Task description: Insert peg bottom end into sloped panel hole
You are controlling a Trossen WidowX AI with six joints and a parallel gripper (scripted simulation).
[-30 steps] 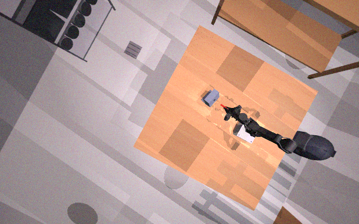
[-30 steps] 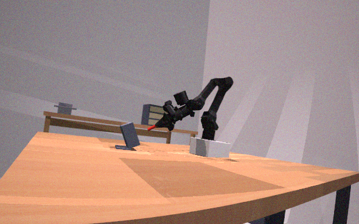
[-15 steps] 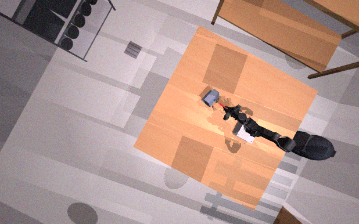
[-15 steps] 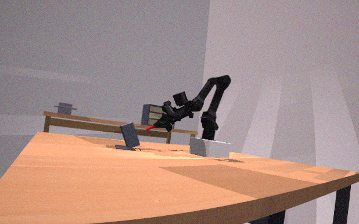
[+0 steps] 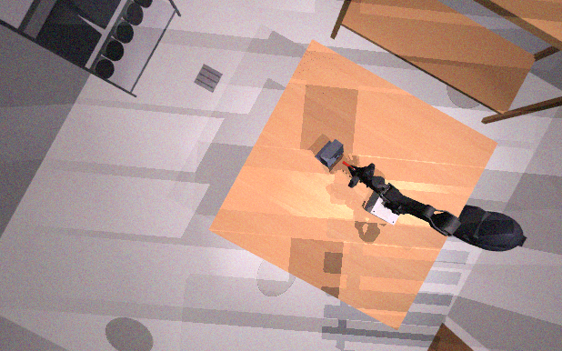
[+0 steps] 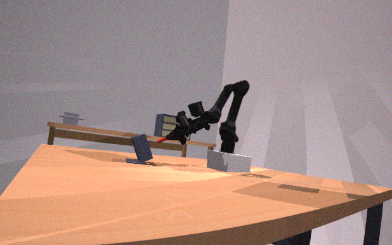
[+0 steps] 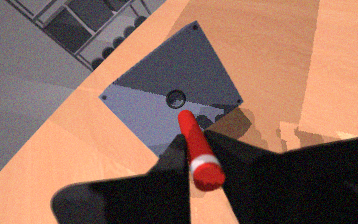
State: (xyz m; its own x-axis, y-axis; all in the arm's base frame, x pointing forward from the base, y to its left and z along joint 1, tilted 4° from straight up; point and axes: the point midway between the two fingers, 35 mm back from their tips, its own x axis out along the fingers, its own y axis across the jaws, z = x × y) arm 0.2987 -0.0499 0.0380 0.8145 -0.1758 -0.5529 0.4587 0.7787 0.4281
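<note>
My gripper tip is now 10 cm short of the sloped panel, 5 cm above it and 2 cm to the left of it. From my gripper tip the other things lie so: red peg 1 cm behind, 1 cm above.
</note>
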